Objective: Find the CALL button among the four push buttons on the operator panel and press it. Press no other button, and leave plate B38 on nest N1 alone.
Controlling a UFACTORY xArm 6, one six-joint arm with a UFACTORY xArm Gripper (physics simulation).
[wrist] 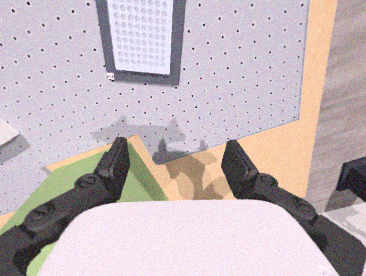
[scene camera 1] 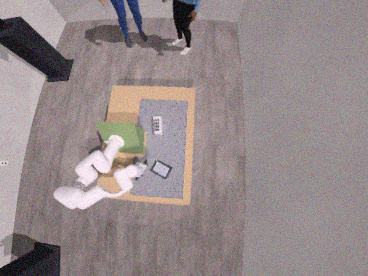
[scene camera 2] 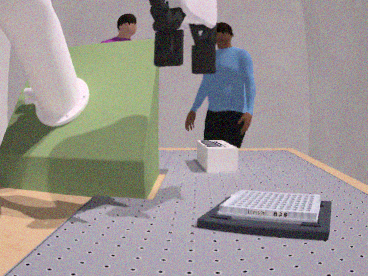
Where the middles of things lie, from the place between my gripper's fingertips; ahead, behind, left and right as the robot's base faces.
The plate B38 (scene camera 2: 292, 208) is 11 cm ahead of my hand and 17 cm below it. Also, from my hand: white operator panel (scene camera 2: 224, 158) (7 cm ahead, 40 cm to the left, 16 cm below); dark nest N1 (scene camera 2: 286, 230) (11 cm ahead, 18 cm below).
